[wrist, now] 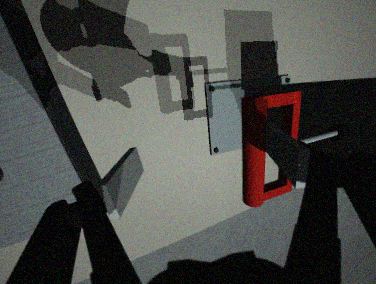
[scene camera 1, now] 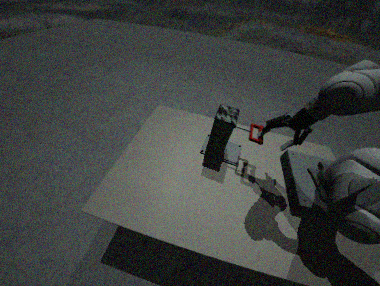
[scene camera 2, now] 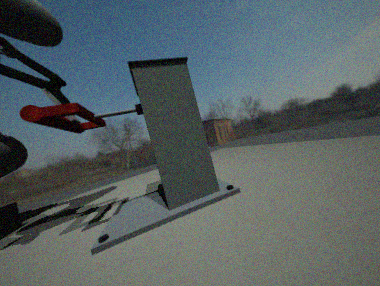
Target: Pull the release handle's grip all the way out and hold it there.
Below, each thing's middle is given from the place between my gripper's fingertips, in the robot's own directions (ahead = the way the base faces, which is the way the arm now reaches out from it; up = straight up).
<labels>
I see the bolted base plate [scene camera 2: 135, 216] 20 cm ahead of my hand, 7 cm to the right of it and 18 cm below it.
</labels>
